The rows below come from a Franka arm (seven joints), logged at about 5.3 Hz.
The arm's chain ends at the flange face. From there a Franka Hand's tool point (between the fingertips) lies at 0.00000 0.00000 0.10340 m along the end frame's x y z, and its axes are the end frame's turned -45 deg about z.
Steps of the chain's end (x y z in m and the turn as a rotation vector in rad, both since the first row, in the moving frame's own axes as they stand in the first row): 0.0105 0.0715 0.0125 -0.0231 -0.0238 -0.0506; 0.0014 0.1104 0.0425 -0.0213 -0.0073 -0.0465; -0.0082 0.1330 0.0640 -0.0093 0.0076 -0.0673; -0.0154 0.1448 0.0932 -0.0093 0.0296 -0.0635; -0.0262 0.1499 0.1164 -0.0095 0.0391 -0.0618; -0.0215 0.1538 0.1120 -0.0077 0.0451 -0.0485; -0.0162 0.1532 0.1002 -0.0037 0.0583 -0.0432
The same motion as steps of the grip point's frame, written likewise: -0.0466 0.0580 0.0124 0.0005 -0.0332 -0.0506; -0.0791 0.0801 0.0425 -0.0099 -0.0202 -0.0465; -0.0999 0.0895 0.0640 -0.0120 -0.0012 -0.0673; -0.1117 0.0943 0.0932 -0.0275 0.0144 -0.0635; -0.1222 0.0910 0.1163 -0.0344 0.0209 -0.0618; -0.1211 0.0973 0.1119 -0.0373 0.0264 -0.0485; -0.1157 0.1013 0.1000 -0.0438 0.0386 -0.0432
